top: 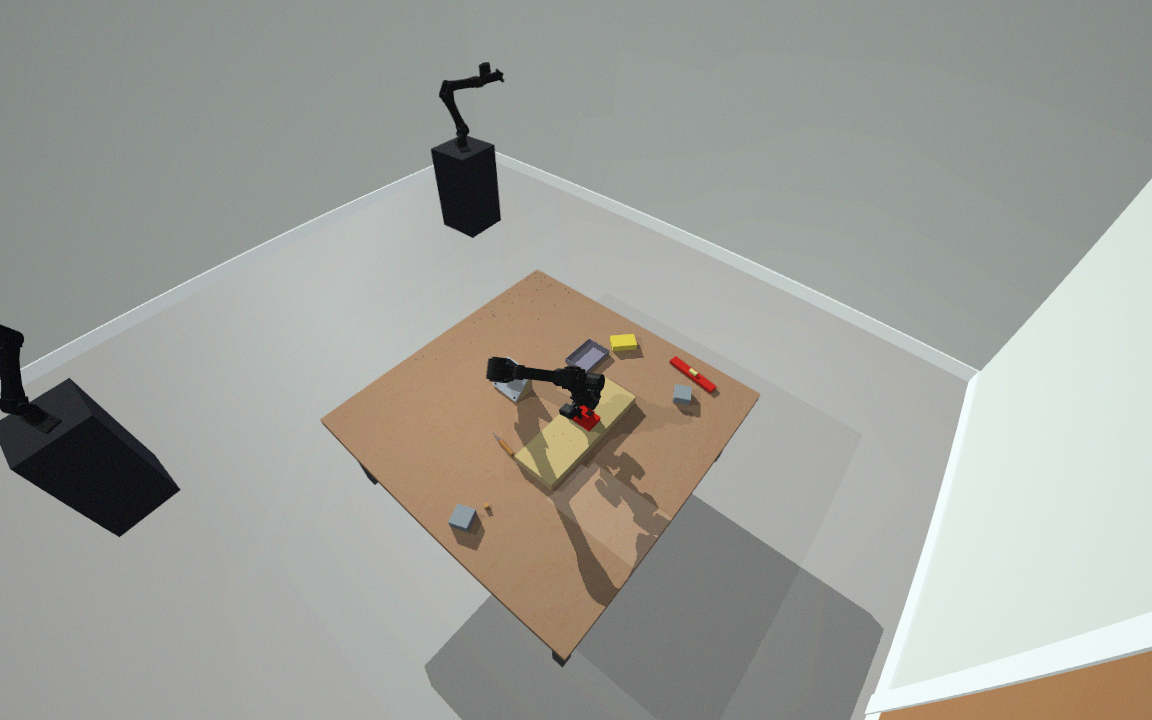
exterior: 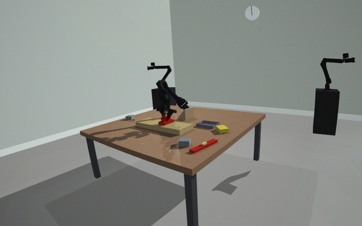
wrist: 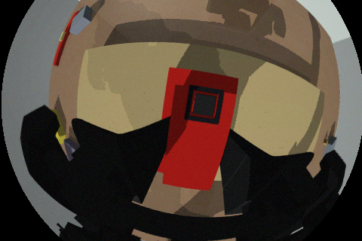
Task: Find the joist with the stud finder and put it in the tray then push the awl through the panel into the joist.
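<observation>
The grey-purple tray lies 190 mm behind my gripper tip, 300 mm to the left of it and 50 mm below it. From my gripper tip the other things lie so: red stud finder 10 mm ahead, 20 mm above; awl 210 mm behind, 260 mm to the right, 60 mm below; yellow block 110 mm behind, 470 mm to the left, 50 mm below.
</observation>
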